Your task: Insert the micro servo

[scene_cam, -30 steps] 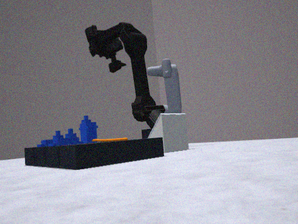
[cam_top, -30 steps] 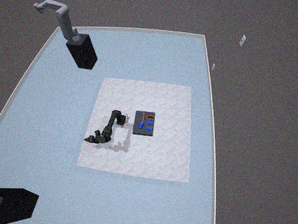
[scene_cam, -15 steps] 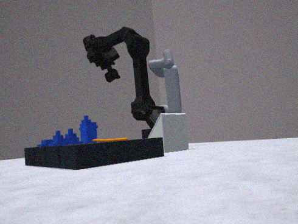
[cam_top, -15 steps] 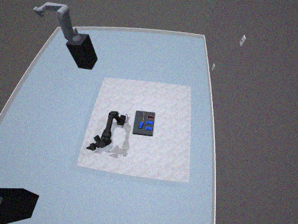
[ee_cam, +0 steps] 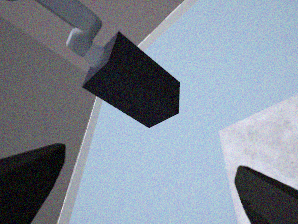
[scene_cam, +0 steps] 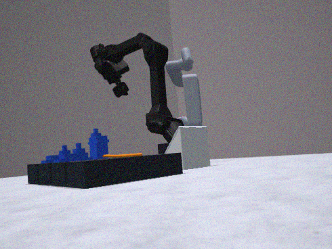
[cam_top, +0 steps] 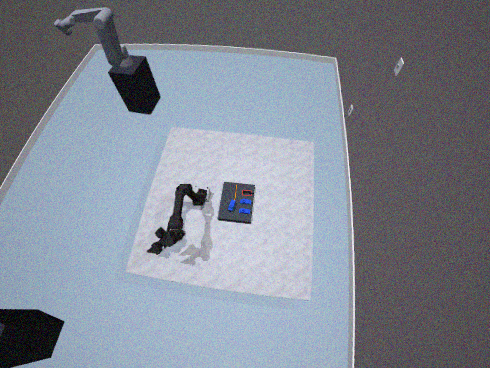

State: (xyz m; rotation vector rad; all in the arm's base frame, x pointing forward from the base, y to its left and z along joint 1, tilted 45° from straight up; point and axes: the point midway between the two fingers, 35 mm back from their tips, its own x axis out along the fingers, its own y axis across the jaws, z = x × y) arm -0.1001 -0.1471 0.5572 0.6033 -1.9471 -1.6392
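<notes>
My gripper tip is now 33 cm short of the robot deck, 52 cm to the right of it and 34 cm above it.
</notes>
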